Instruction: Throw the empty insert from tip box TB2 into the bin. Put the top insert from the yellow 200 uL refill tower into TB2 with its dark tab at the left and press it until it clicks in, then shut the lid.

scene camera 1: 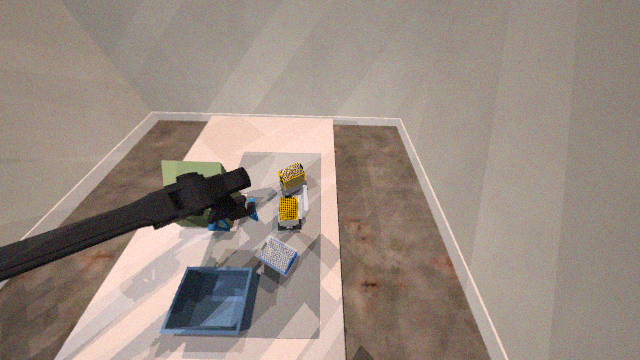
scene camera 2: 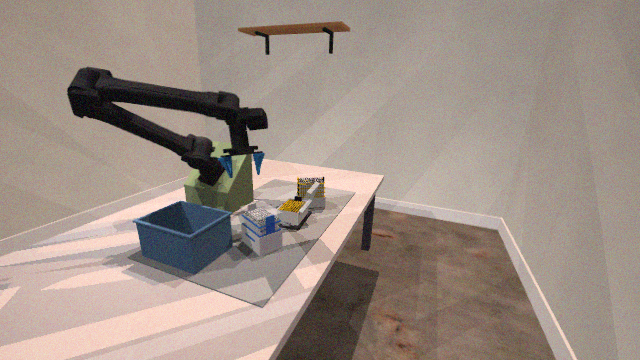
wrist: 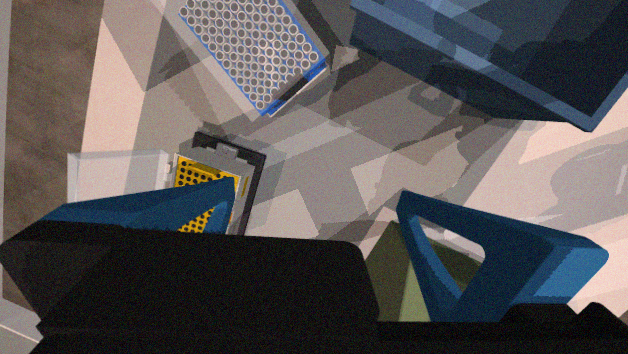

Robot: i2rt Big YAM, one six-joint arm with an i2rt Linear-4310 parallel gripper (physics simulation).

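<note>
TB2 (scene camera 1: 292, 224) (scene camera 2: 291, 219) (wrist: 235, 162) stands on a dark holder with its clear lid (scene camera 1: 305, 198) (scene camera 2: 312, 193) (wrist: 117, 172) open. A yellow insert (scene camera 1: 288, 207) (scene camera 2: 291, 205) (wrist: 200, 220) with empty holes sits in it. The yellow refill tower (scene camera 1: 291, 175) (scene camera 2: 311, 187) stands behind TB2 and does not show in the wrist view. The blue bin (scene camera 1: 250, 300) (scene camera 2: 185, 247) (wrist: 480, 62) stands near the arm base. My gripper (scene camera 1: 238, 224) (scene camera 2: 244, 175) (wrist: 319, 194) is open and empty, high above the table between the arm base and TB2. In the wrist view its left finger hides part of TB2.
A blue-and-white tip tower (scene camera 1: 278, 256) (scene camera 2: 261, 232) (wrist: 255, 50) stands between TB2 and the bin. The arm's green base block (scene camera 1: 192, 167) (scene camera 2: 242, 185) (wrist: 415, 295) stands beside the grey mat (scene camera 1: 300, 310) (scene camera 2: 250, 287). A wooden shelf (scene camera 2: 295, 29) hangs on the wall.
</note>
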